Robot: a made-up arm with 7 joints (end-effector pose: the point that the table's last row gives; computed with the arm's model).
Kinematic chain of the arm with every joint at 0, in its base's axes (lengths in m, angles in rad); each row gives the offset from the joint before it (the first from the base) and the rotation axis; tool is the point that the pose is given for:
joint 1: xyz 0 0 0.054 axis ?
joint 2: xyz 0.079 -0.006 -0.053 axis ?
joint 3: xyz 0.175 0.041 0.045 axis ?
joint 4: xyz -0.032 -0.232 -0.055 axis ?
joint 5: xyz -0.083 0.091 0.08 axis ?
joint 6: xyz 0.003 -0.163 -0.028 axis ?
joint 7: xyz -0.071 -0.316 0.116 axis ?
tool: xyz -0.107 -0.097 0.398
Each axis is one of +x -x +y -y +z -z.
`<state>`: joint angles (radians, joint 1 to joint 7).
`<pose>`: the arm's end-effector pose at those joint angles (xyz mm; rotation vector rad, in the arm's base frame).
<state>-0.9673 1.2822 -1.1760 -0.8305 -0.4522 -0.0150 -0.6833</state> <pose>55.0 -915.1 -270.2 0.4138 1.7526 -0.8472</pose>
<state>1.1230 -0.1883 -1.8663 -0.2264 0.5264 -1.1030 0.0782</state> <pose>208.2 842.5 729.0 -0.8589 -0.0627 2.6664</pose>
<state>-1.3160 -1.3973 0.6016 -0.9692 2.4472 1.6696 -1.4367</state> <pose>-559.8 -223.4 -280.2 1.8150 0.8251 -1.6543</pose>
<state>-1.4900 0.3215 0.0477 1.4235 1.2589 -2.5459 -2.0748</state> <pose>206.4 -592.4 150.0 -1.1008 1.1139 -1.5967</pose>
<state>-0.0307 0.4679 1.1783 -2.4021 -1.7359 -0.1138 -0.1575</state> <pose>-72.5 586.3 215.0 -1.8120 0.4567 2.1191</pose>
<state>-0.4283 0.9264 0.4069 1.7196 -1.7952 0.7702 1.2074</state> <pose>684.5 -302.1 -297.2 1.2950 1.3301 2.0705</pose>
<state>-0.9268 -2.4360 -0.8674 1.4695 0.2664 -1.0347 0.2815</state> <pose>-141.4 760.7 -18.2 -2.5218 0.7765 -0.3032</pose>
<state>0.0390 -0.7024 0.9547 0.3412 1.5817 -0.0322 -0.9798</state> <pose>-375.7 -46.3 -551.3 0.8516 -2.2207 -1.1799</pose>
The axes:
joint 1: +z
joint 2: +y
joint 3: -z
joint 4: +z
joint 5: -y
joint 6: -y
joint 7: +z

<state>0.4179 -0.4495 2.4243 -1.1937 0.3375 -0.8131 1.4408</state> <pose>-331.8 685.5 501.9 0.8894 -0.5075 -1.6752</pose>
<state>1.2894 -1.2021 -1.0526 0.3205 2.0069 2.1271 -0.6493</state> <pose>-170.3 466.2 787.5 -1.4570 -0.7205 0.3456</pose>
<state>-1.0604 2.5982 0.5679 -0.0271 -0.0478 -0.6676 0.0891</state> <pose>-308.1 -728.1 -385.5 -0.9147 -2.6623 0.3277</pose>
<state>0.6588 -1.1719 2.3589 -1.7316 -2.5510 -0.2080 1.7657</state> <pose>145.9 793.7 205.0 -1.3143 1.7660 0.4486</pose>
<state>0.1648 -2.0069 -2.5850 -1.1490 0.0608 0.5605 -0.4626</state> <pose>-441.9 -464.4 469.4 -0.4727 -2.2233 1.2764</pose>
